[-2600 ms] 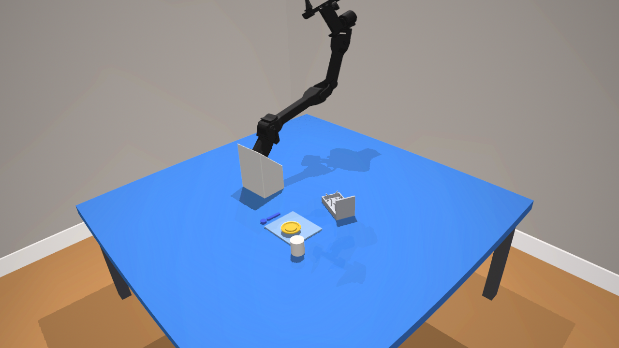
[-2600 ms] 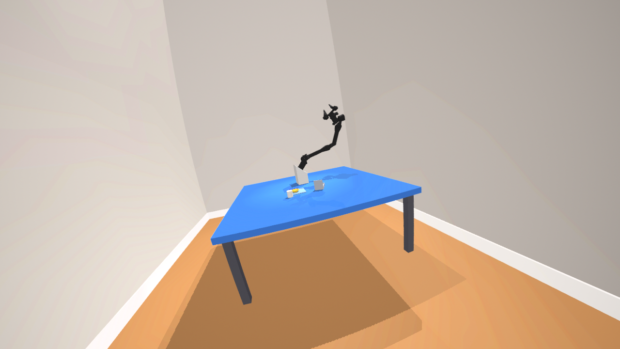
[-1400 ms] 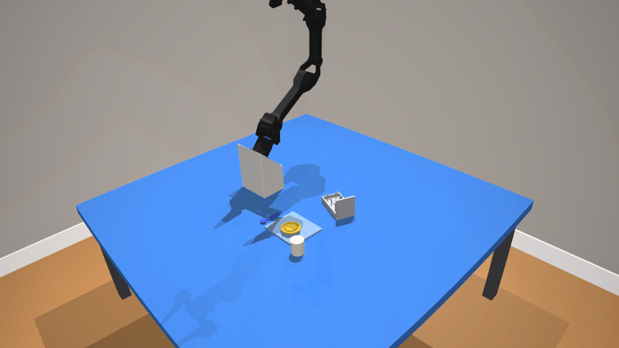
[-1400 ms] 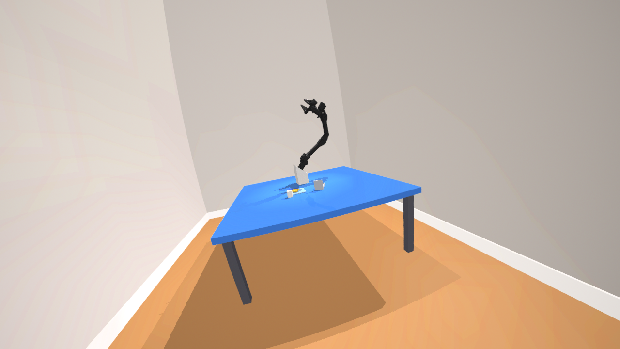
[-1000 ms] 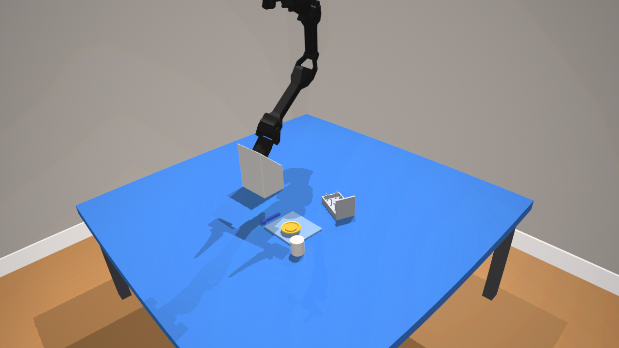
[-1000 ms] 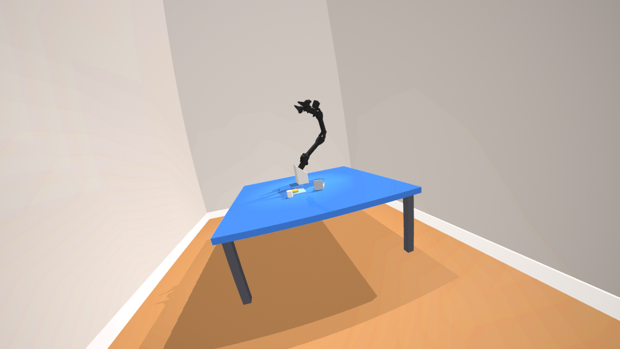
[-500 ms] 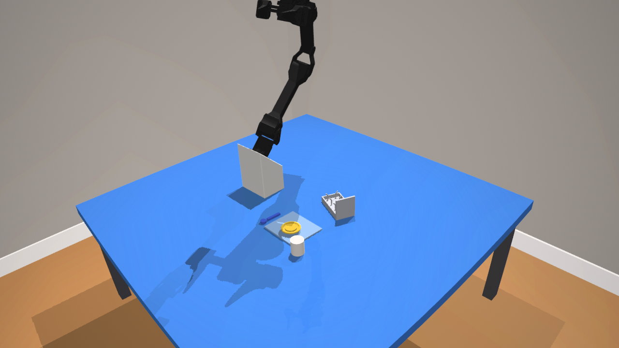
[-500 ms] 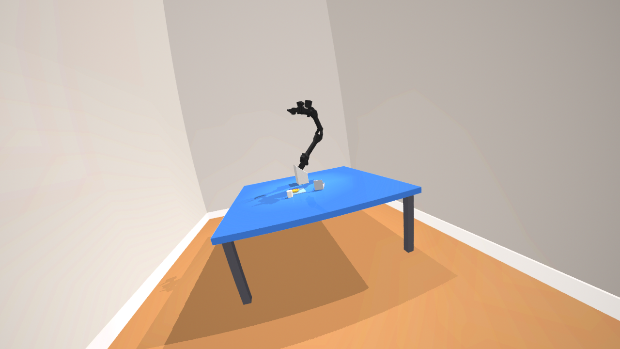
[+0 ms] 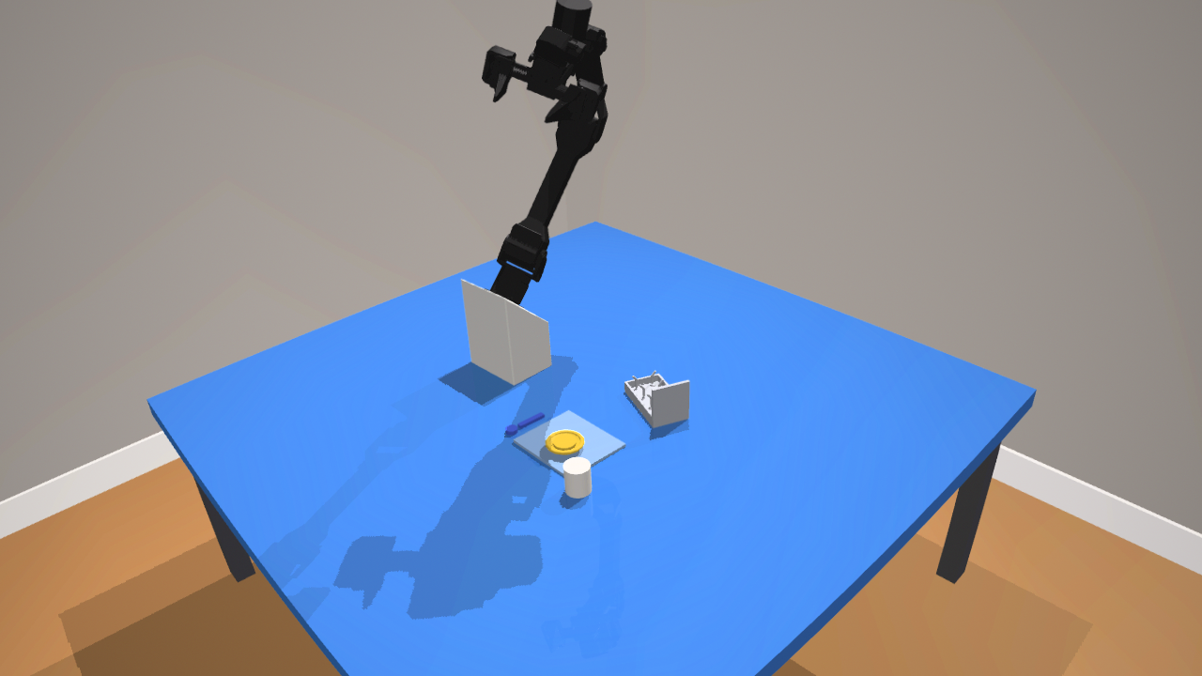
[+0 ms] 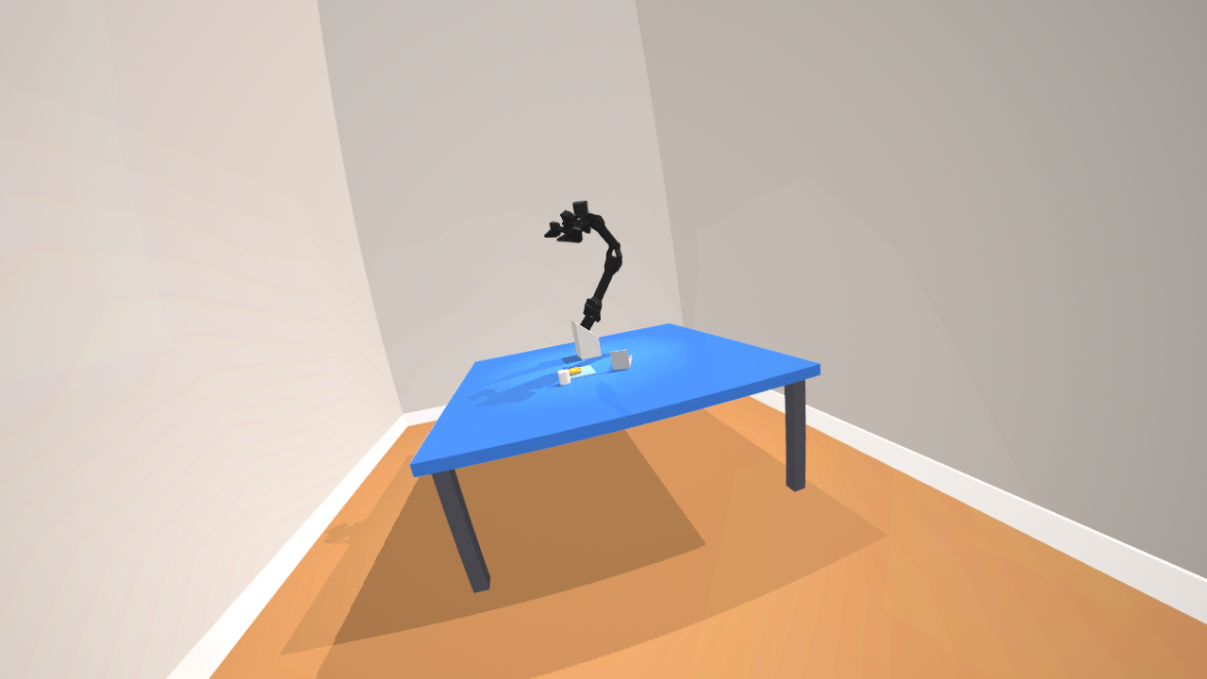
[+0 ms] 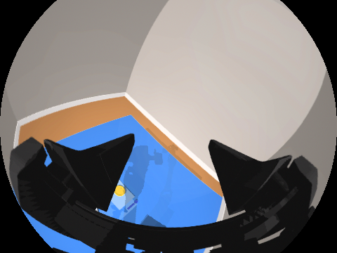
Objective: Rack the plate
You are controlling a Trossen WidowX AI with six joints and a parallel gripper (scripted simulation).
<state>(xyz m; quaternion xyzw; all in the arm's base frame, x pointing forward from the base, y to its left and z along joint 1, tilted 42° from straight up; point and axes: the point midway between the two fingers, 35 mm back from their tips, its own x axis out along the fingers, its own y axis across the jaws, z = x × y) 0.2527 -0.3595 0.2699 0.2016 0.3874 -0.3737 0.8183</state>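
The yellow plate lies 60 mm ahead of my gripper tip and 570 mm below it. From my gripper tip the other things lie so: grey dish rack: 70 mm ahead, 210 mm to the left, 560 mm below; white cup: 150 mm ahead, 60 mm to the right, 560 mm below; dark blue spoon: 60 mm behind, 10 mm to the right, 580 mm below.
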